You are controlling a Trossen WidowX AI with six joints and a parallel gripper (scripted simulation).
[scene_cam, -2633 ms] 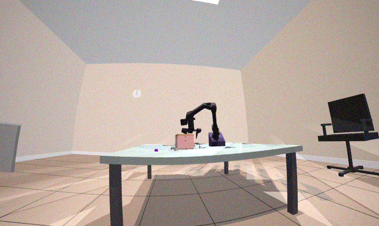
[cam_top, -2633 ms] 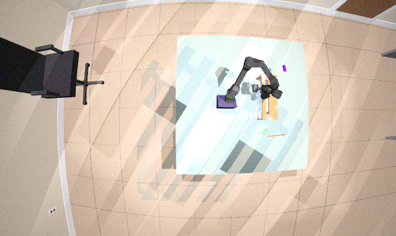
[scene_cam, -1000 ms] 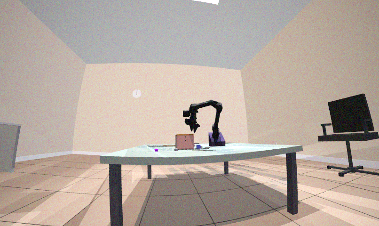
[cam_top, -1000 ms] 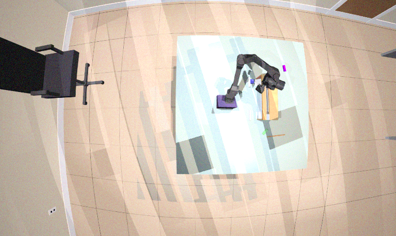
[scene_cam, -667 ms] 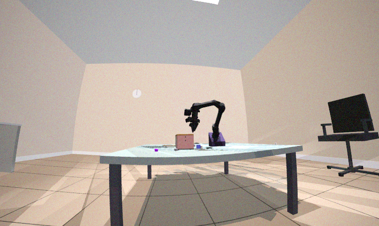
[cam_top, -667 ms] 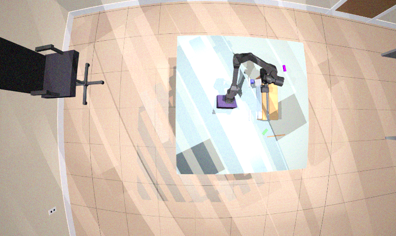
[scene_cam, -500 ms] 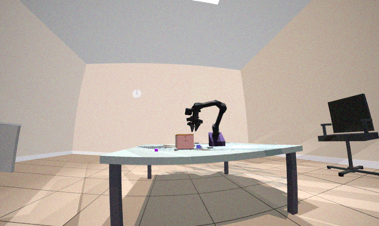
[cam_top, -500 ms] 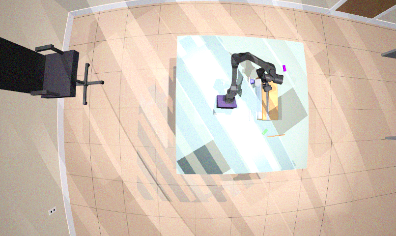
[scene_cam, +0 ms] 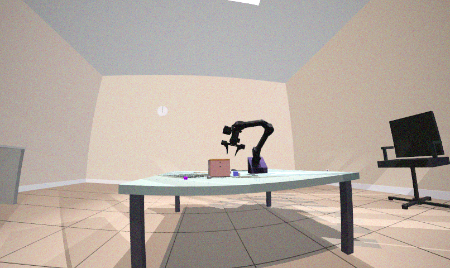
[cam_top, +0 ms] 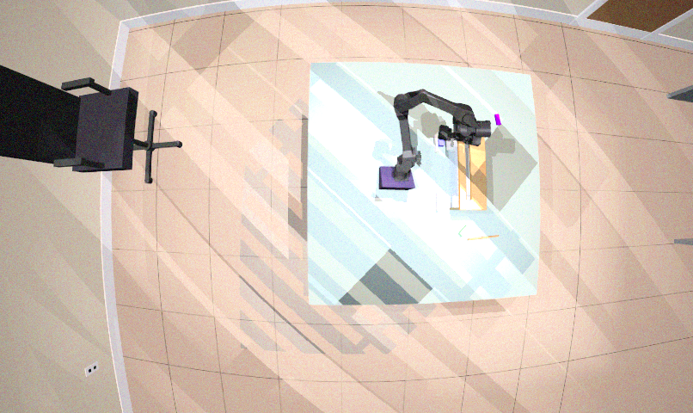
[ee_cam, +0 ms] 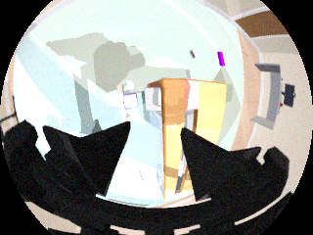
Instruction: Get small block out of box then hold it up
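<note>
My gripper tip is now 30 mm past the blue block, 20 mm to the right of it and 140 mm above it. Round my gripper tip: green piece: 70 mm ahead, 440 mm to the right, 150 mm below; then orange box: 40 mm ahead, 140 mm to the right, 90 mm below; then magenta piece: 330 mm ahead, 150 mm to the left, 150 mm below.
</note>
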